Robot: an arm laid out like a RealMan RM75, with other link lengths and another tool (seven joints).
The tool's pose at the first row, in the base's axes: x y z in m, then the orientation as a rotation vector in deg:
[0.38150 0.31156 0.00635 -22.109 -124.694 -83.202]
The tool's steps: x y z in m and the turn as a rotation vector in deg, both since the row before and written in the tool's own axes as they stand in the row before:
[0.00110 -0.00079 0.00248 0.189 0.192 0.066]
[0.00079 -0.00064 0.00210 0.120 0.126 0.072]
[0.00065 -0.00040 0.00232 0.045 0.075 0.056]
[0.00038 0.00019 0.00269 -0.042 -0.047 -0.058]
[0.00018 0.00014 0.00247 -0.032 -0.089 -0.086]
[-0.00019 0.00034 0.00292 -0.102 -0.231 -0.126]
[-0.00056 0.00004 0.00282 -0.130 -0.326 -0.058]
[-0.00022 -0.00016 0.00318 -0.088 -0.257 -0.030]
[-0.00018 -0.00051 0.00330 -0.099 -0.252 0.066]
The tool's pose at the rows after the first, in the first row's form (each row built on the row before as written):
[0.37959 0.31349 0.00556 -21.957 -124.633 -82.930]
[0.37810 0.31513 0.00483 -21.888 -124.576 -82.741]
[0.37678 0.31707 0.00415 -21.870 -124.518 -82.652]
[0.37588 0.31959 0.00366 -21.862 -124.556 -82.736]
[0.37518 0.32190 0.00309 -21.856 -124.648 -82.828]
[0.37478 0.32472 0.00233 -21.947 -124.826 -83.037]
[0.37458 0.32734 0.00117 -22.195 -125.027 -83.252]
[0.37393 0.33020 -0.00008 -22.402 -125.187 -83.396]
[0.37306 0.33304 -0.00162 -22.709 -125.287 -83.501]

